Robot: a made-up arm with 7 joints. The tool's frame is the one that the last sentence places.
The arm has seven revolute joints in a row. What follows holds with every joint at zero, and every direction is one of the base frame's. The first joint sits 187 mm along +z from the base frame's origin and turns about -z. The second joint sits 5 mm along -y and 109 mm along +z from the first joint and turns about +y. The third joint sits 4 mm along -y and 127 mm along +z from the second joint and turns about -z. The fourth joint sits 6 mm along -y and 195 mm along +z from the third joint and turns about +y. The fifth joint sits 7 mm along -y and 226 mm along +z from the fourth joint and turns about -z. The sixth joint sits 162 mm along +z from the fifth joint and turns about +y. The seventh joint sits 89 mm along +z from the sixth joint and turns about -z. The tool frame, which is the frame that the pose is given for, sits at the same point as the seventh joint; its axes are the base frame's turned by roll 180, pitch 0 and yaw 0 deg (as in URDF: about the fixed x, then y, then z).
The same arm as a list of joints. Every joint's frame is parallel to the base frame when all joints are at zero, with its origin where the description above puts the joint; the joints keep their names.
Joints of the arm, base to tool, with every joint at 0 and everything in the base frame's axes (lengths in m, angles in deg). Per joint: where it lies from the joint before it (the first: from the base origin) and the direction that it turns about. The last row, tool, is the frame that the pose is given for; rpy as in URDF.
joint 1: xyz 0 0 0.187 axis 0 0 -1
joint 2: xyz 0 -0.005 0.109 axis 0 1 0
joint 3: xyz 0 -0.004 0.127 axis 0 0 -1
joint 4: xyz 0 -0.006 0.195 axis 0 1 0
joint 5: xyz 0 -0.007 0.226 axis 0 0 -1
joint 6: xyz 0 0 0.162 axis 0 1 0
joint 7: xyz 0 0 0.089 axis 0 0 -1
tool: xyz 0 0 0 rpy 180 0 0

